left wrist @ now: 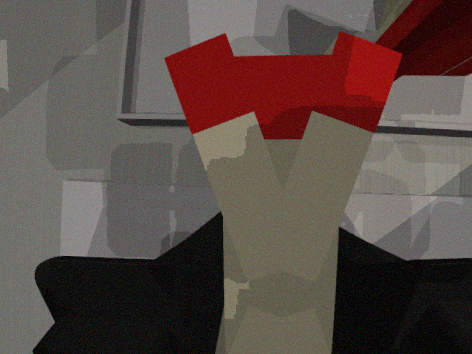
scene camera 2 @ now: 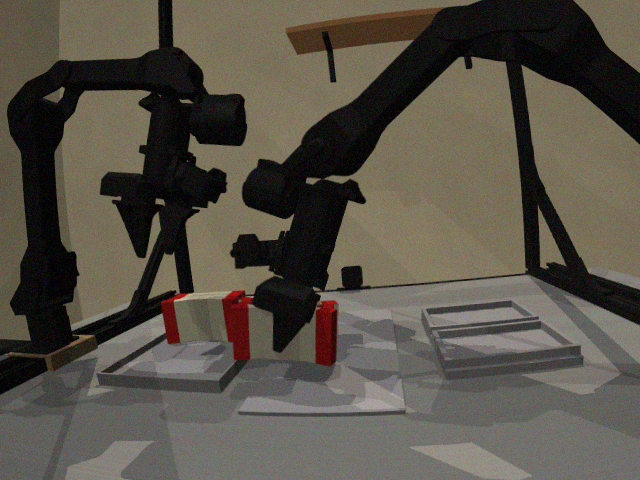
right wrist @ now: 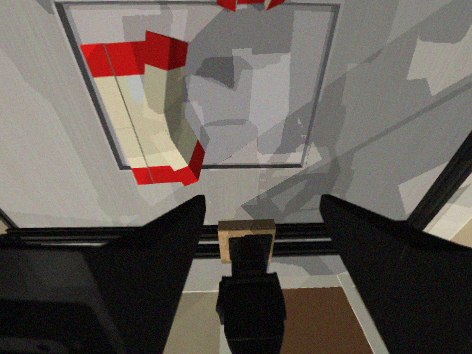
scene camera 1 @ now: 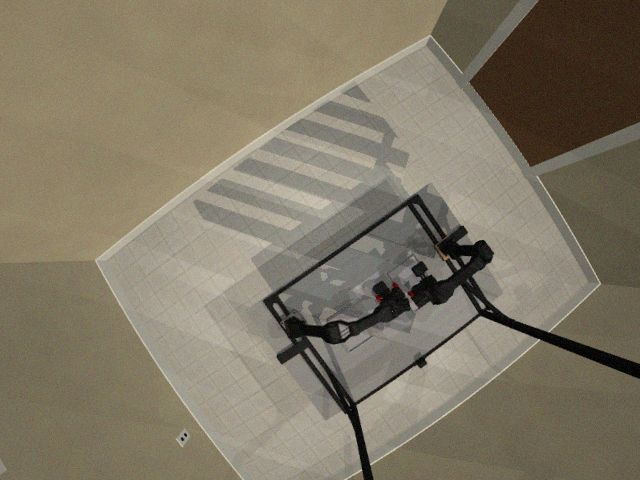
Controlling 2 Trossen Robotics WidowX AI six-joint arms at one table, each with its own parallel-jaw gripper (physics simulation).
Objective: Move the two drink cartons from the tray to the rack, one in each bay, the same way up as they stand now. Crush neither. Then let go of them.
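Frame: origin at the left arm's base, x down, y left, z ahead, level; metres.
Seen in the pictures: left gripper, fingertip midpoint: (left wrist: 264,214) (scene camera 2: 279,346) (scene camera 1: 389,292); right gripper, fingertip midpoint: (scene camera 2: 155,256) (right wrist: 262,201) (scene camera 1: 423,276); left arm's base, link origin: (scene camera 1: 293,324); right arm's base, link origin: (scene camera 2: 52,344) (right wrist: 246,248) (scene camera 1: 446,248).
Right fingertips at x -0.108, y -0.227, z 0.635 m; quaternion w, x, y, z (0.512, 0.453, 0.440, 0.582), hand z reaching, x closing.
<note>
Offsets run from my right fingertips to a thing's middle.
One drink carton, cream with red ends @[dx +0.108, dy +0.018, dz -0.171 m] (scene camera 2: 281,315) (left wrist: 282,95), is between the fingers of my left gripper (scene camera 2: 281,335) (left wrist: 264,214), which is shut on it. It appears raised over the pale sheet, next to the tray @[dx +0.144, dy -0.040, dz -0.030 m] (scene camera 2: 160,381) (left wrist: 150,121) (right wrist: 250,166), red ends to the sides. The other carton @[dx +0.112, dy -0.084, dz -0.029 m] (scene camera 2: 201,317) (right wrist: 122,100) (left wrist: 435,35) is in the tray, along its left side in the right wrist view. My right gripper (scene camera 2: 155,253) (right wrist: 262,201) is open and empty, above and behind the tray. The rack @[dx +0.142, dy +0.007, dz -0.437 m] (scene camera 2: 506,356) has two bays, both empty.
A thin pale sheet (scene camera 2: 320,403) lies between tray and rack. The held carton's near end stands close to the other carton in scene camera 2. A black frame (scene camera 2: 524,155) surrounds the table, and a wooden shelf (scene camera 2: 361,33) is on the wall behind.
</note>
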